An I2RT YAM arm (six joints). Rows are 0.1 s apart.
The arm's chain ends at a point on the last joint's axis. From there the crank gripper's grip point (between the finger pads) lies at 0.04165 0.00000 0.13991 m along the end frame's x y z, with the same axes.
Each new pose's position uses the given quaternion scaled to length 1; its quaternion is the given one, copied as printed.
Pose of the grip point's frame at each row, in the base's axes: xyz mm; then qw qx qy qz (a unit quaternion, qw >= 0):
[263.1, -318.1, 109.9, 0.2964, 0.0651, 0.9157, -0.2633]
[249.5, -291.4, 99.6, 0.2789, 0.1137, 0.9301, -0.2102]
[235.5, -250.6, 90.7, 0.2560, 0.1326, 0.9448, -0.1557]
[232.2, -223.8, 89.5, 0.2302, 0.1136, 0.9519, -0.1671]
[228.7, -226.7, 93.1, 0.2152, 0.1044, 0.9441, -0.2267]
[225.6, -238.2, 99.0, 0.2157, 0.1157, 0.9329, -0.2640]
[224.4, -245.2, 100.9, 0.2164, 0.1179, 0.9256, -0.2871]
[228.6, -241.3, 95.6, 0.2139, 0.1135, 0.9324, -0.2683]
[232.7, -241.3, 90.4, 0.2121, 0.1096, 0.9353, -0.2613]
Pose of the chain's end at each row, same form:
[225.9, -243.7, 229.9, 0.2964, 0.0651, 0.9157, -0.2633]
[217.7, -231.7, 229.0, 0.2789, 0.1137, 0.9301, -0.2102]
[208.3, -207.1, 227.4, 0.2560, 0.1326, 0.9448, -0.1557]
[212.4, -177.8, 226.6, 0.2302, 0.1136, 0.9519, -0.1671]
[215.4, -164.7, 224.6, 0.2152, 0.1044, 0.9441, -0.2267]
[214.5, -166.5, 225.7, 0.2157, 0.1157, 0.9329, -0.2640]
[214.4, -167.6, 224.1, 0.2164, 0.1179, 0.9256, -0.2871]
[218.1, -168.5, 221.7, 0.2139, 0.1135, 0.9324, -0.2683]
[222.1, -170.3, 217.5, 0.2121, 0.1096, 0.9353, -0.2613]

